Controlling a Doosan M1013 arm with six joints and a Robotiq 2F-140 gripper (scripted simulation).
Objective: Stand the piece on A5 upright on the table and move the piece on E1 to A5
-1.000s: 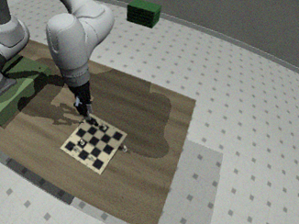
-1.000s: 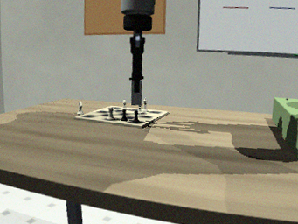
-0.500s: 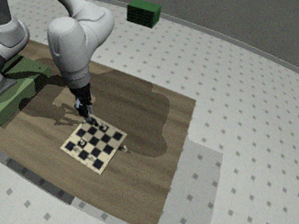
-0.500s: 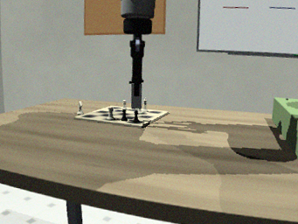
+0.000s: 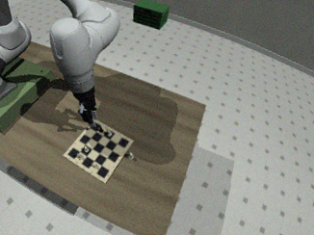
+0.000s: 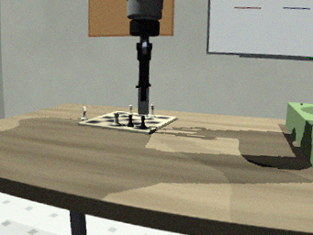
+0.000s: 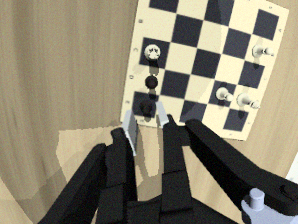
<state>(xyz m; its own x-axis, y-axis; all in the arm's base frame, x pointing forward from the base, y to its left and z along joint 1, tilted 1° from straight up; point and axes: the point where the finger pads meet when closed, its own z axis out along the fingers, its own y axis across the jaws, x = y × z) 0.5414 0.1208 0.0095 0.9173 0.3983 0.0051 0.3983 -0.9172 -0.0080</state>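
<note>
Right now my hand is 7 cm short of the small chessboard, 8 cm to the left of it and 8 cm above it.
</note>
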